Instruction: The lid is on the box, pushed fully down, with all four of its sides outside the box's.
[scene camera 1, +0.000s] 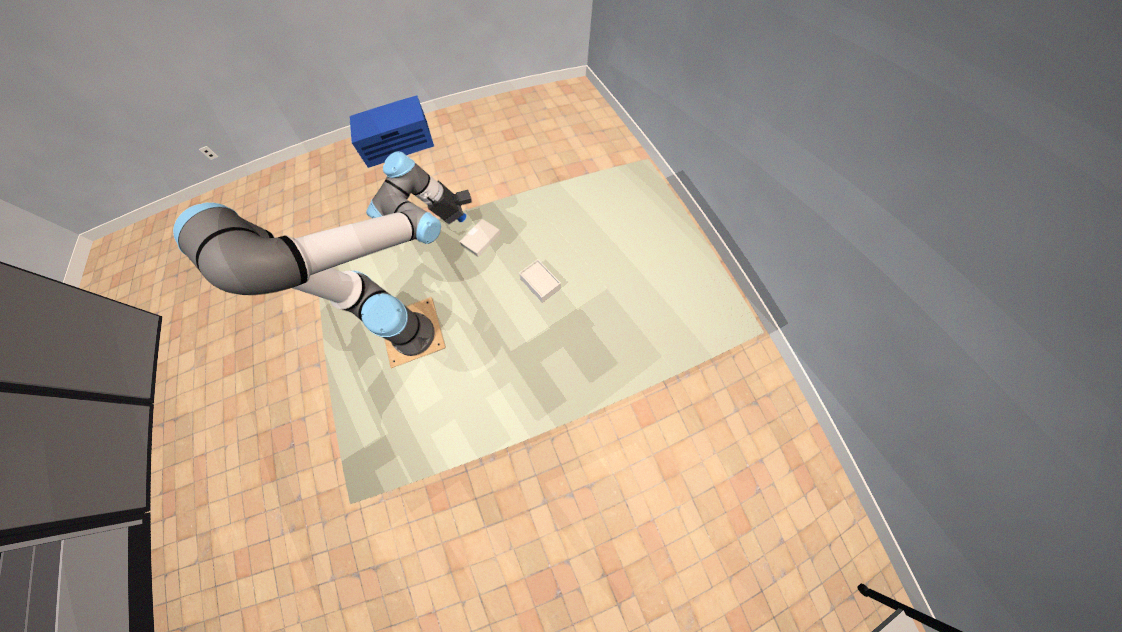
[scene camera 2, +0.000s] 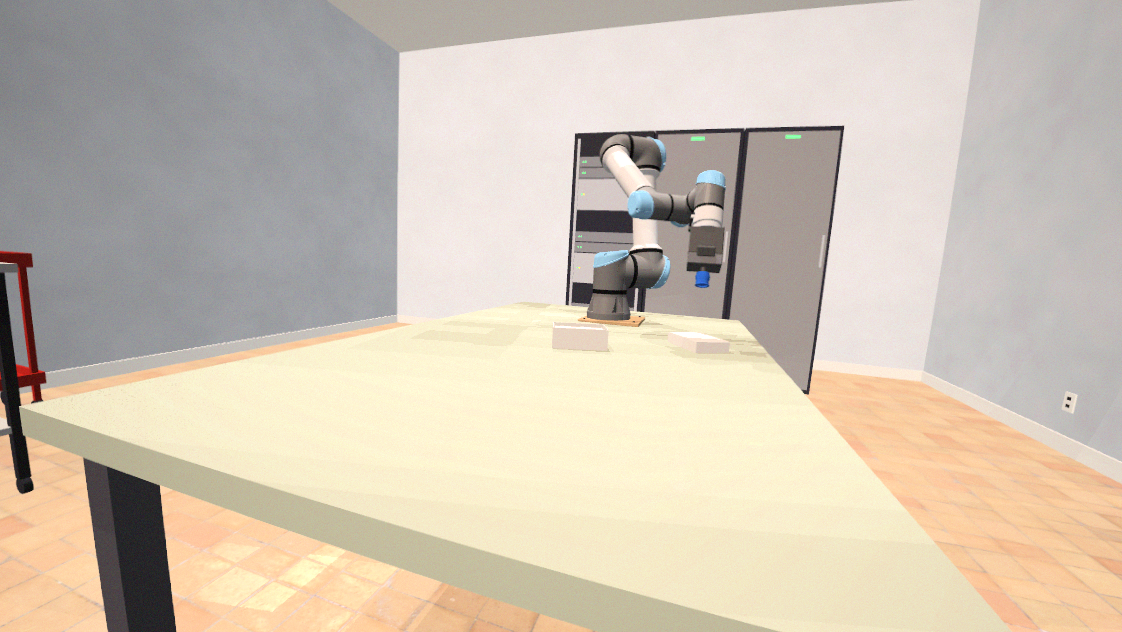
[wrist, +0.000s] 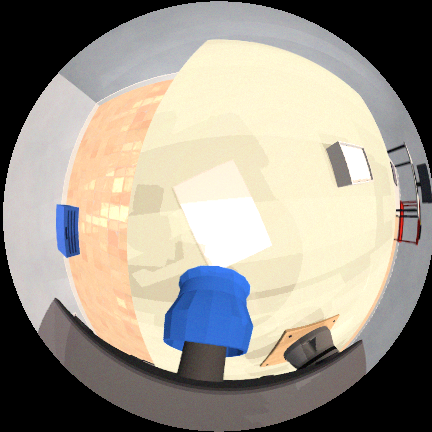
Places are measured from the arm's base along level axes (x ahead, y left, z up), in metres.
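Where they show: hand at its tool point: (scene camera 1: 462, 217) (scene camera 2: 701, 285) (wrist: 213, 290); arm's base at its link origin: (scene camera 1: 413, 334) (scene camera 2: 608, 317) (wrist: 306, 343).
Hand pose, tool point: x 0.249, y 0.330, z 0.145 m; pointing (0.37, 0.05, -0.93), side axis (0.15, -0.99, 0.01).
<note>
Things, the pixels of their top centre, and the offset from my tool point. Level surfaces: height alone.
- pale lid at its top centre: (wrist: 222, 215) (scene camera 2: 697, 336) (scene camera 1: 479, 235) dx +0.035, dy +0.007, dz -0.127 m
- pale box at its top centre: (scene camera 2: 579, 325) (wrist: 359, 162) (scene camera 1: 539, 277) dx +0.221, dy -0.238, dz -0.106 m
- pale green table at its surface level: dz -0.154 m
The pale lid (scene camera 1: 478, 237) (scene camera 2: 698, 342) (wrist: 225, 220) lies flat on the table with its closed face up, apart from the box. The pale box (scene camera 1: 540, 280) (scene camera 2: 579, 338) (wrist: 341, 167) stands upright with its open top up, to the right of the lid in scene camera 1 and to its left in scene camera 2. My gripper, a blue suction cup (scene camera 1: 462, 218) (scene camera 2: 702, 280) (wrist: 214, 275), hangs above the table on the lid's side, with a gap between it and the lid. It holds nothing. The cup hides a little of the view near the lid's lower edge in the wrist view.
The pale green table (scene camera 1: 667, 259) (scene camera 2: 471, 439) (wrist: 300, 105) bears the arm's wooden base plate (scene camera 1: 436, 345) (wrist: 276, 350). A blue drawer box (scene camera 1: 392, 129) (wrist: 67, 230) stands beyond the table by the wall. Tall grey cabinets (scene camera 2: 789, 235) stand behind the arm.
</note>
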